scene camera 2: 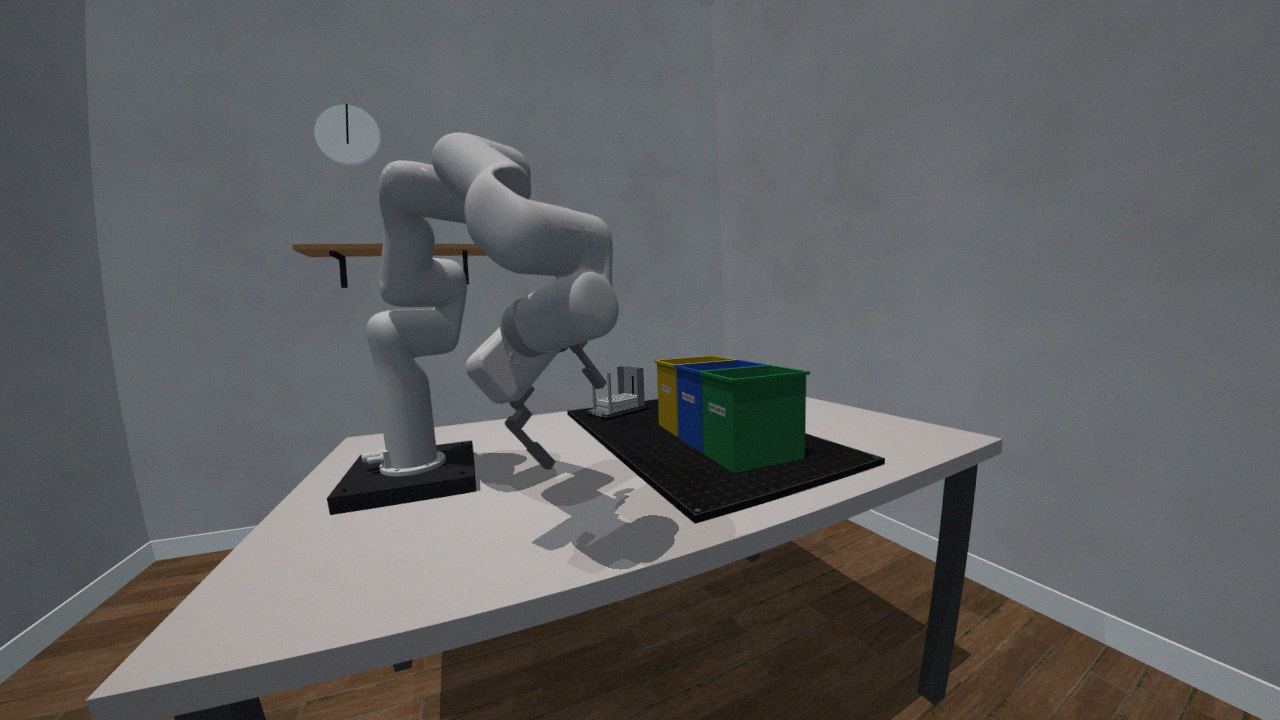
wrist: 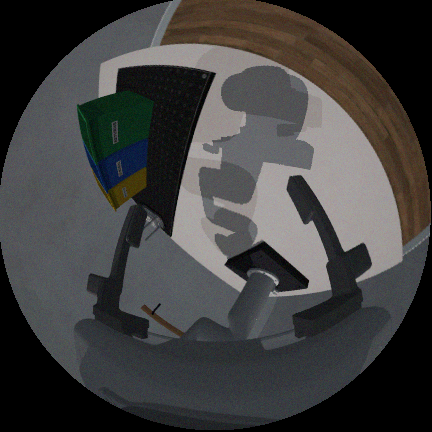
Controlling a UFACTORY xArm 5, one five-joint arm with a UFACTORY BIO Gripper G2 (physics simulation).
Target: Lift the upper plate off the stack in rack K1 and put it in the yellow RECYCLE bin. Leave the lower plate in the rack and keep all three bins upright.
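Frame: origin at the arm's base, x left, y back, z up, level; millimetres.
Seen in the pictures: hand at its tool point: (scene camera 2: 569, 412) (wrist: 211, 212); arm's base at its link origin: (scene camera 2: 413, 465) (wrist: 262, 276).
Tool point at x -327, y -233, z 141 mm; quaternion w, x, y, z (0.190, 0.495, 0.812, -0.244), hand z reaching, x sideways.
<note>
Offsets run from my tool point to a thing's top centre. Level surfaces: height alone.
My gripper (scene camera 2: 572, 422) (wrist: 218, 212) is open and empty, tilted in the air above the white table, on the arm side of the black board. The rack (scene camera 2: 637, 385) (wrist: 155, 220) stands at the board's far end, beyond the gripper; in the wrist view one finger partly covers it. Pale plates @(dx +556, dy -352, dz -113 mm) (scene camera 2: 617, 403) sit low in the rack, too small to tell upper from lower. The yellow bin @(dx +277, dy -446, dz +20 mm) (scene camera 2: 667, 413) (wrist: 132, 187) stands upright, nearest the rack, beside the upright blue bin @(dx +149, dy -422, dz +20 mm) (scene camera 2: 690, 422) (wrist: 132, 160).
The green bin @(dx +20, dy -398, dz +20 mm) (scene camera 2: 760, 429) (wrist: 127, 125) stands upright beside the blue bin. All three bins stand on the black board @(dz -160 mm) (scene camera 2: 707, 492) (wrist: 175, 125). The arm's black base plate (scene camera 2: 402, 492) (wrist: 292, 277) is on the table @(dz -173 mm) (scene camera 2: 313, 591) (wrist: 370, 200). A wooden shelf (scene camera 2: 313, 248) hangs on the wall.
</note>
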